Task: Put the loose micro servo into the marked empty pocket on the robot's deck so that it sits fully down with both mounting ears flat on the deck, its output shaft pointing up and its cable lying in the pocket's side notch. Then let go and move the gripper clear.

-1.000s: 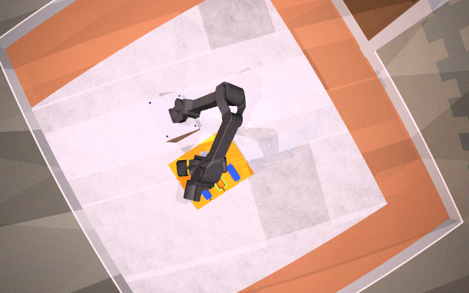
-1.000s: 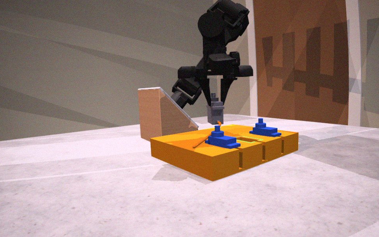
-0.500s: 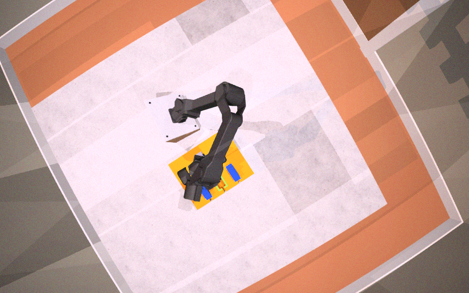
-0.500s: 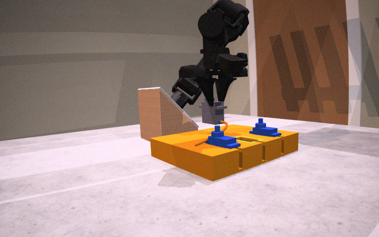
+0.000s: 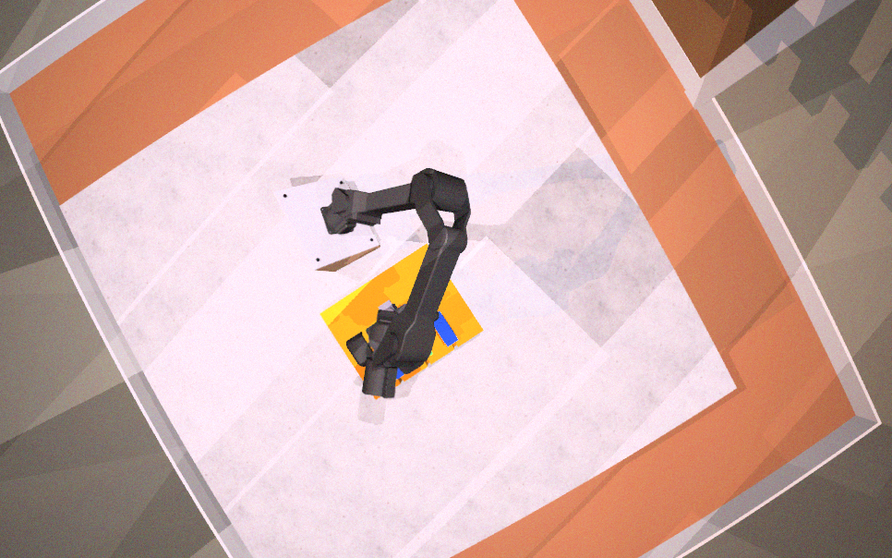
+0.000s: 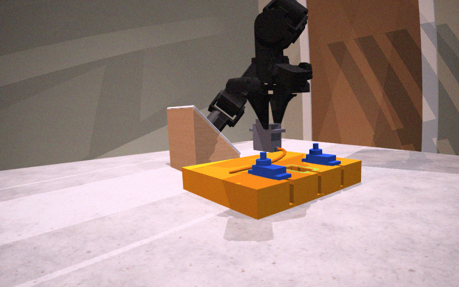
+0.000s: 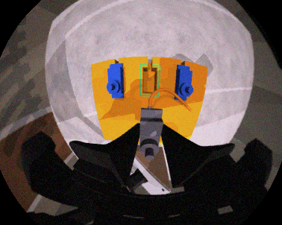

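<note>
My gripper tip is 40 mm past the orange-yellow deck, 10 mm to the left of it and 100 mm above it.
</note>
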